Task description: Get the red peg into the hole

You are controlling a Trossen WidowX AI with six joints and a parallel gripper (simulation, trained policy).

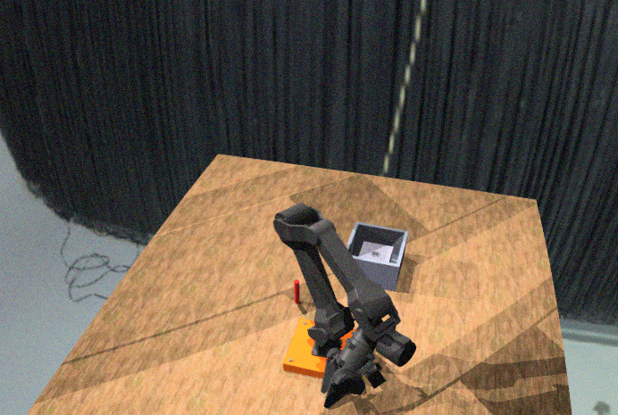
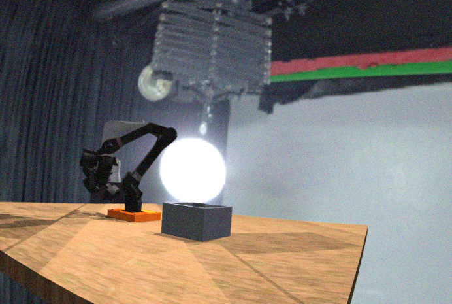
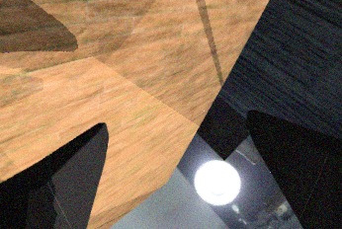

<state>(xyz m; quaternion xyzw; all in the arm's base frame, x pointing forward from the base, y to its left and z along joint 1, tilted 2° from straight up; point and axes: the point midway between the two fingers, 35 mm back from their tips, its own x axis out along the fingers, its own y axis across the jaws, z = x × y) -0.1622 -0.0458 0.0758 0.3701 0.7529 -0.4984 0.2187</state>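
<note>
My gripper tip is 340 mm short of the red peg, 150 mm to the right of it and 40 mm above it. From my gripper tip the other things lie so: grey box: 530 mm ahead, 30 mm to the right, 50 mm below; then plate: 530 mm ahead, 30 mm to the right, 30 mm below.
</note>
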